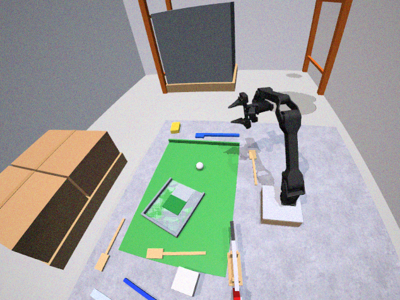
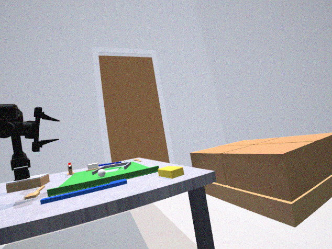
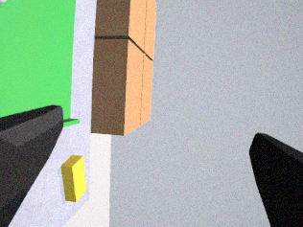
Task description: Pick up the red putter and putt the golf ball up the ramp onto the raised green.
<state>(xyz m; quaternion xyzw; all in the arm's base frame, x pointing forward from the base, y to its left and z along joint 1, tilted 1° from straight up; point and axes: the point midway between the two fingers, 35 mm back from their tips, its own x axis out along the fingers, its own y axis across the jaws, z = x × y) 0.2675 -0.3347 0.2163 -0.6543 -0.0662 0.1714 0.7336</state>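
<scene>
Now: the red putter 610 mm to the left of my gripper tip, 210 mm below it and 90 mm behind it. Round my gripper tip: yellow block: 420 mm ahead, 260 mm below, 210 mm to the right; white golf ball: 250 mm below, 150 mm to the left, 150 mm ahead; green mat: 300 mm to the left, 270 mm below, 180 mm ahead.
</scene>
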